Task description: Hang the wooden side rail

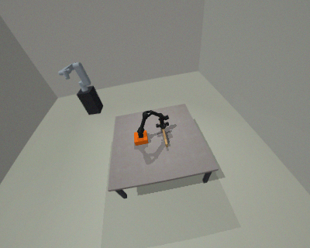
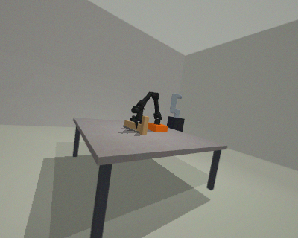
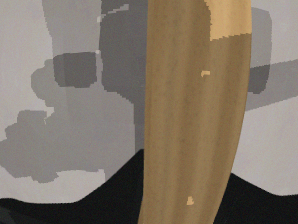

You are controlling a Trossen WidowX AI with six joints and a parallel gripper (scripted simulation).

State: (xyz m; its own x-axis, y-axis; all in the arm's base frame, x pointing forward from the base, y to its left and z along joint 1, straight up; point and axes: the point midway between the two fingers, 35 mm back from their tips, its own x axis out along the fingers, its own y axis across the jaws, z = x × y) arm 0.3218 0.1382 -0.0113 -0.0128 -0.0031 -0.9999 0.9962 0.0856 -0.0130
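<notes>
The upright headboard post lies 110 mm to the left of my gripper tip, 50 mm above it and 10 mm behind it.
</notes>
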